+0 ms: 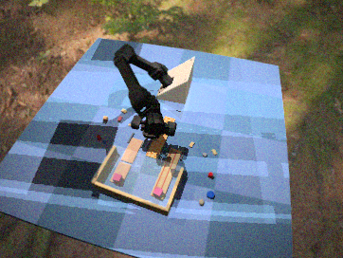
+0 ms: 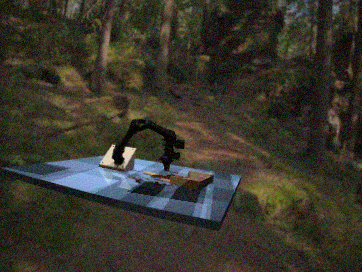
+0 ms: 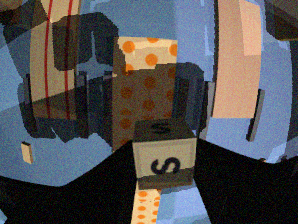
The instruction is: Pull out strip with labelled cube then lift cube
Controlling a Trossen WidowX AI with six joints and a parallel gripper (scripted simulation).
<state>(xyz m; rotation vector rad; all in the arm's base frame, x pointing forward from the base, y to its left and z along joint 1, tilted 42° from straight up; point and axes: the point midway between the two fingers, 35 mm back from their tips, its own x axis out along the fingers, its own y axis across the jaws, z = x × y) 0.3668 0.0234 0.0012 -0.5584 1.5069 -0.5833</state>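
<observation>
Now: gripper tip 5 cm past the dotted strip, 2 cm to the right of it and 5 cm above it. Round my gripper tip: blue block: 19 cm ahead, 28 cm to the left, 5 cm below.
</observation>
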